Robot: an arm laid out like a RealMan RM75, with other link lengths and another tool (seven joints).
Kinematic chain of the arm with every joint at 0, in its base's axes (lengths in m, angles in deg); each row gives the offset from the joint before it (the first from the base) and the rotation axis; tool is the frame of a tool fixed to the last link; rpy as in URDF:
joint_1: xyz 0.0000 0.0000 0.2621 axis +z
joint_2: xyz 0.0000 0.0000 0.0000 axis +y
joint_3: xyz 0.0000 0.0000 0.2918 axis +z
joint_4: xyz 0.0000 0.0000 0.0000 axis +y
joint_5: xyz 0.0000 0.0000 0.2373 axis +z
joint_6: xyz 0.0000 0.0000 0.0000 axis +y
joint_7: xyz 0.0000 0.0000 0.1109 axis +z
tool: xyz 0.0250 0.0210 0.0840 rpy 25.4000 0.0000 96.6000
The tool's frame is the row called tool.
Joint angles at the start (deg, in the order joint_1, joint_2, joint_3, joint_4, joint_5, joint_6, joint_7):
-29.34 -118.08 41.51 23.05 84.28 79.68 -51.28
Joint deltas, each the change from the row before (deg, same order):
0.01 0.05 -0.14 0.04 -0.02 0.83 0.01
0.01 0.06 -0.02 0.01 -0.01 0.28 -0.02
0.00 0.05 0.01 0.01 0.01 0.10 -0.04
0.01 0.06 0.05 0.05 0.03 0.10 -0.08
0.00 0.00 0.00 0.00 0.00 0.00 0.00
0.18 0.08 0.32 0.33 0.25 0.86 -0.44
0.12 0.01 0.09 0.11 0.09 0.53 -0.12
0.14 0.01 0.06 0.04 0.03 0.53 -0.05
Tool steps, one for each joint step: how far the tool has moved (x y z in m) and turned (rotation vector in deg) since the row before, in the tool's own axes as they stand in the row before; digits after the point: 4 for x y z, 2 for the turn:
0.0010 -0.0026 0.0001 0.63 0.41 -0.12
0.0001 -0.0010 -0.0001 0.18 0.15 -0.04
-0.0001 -0.0004 -0.0001 0.04 0.07 -0.02
-0.0001 -0.0004 -0.0001 0.01 0.11 -0.03
0.0000 0.0000 0.0000 0.00 0.00 0.00
0.0023 -0.0020 -0.0007 0.24 0.80 -0.46
0.0015 -0.0011 -0.0005 0.23 0.37 -0.23
0.0015 -0.0011 -0.0008 0.26 0.29 -0.21

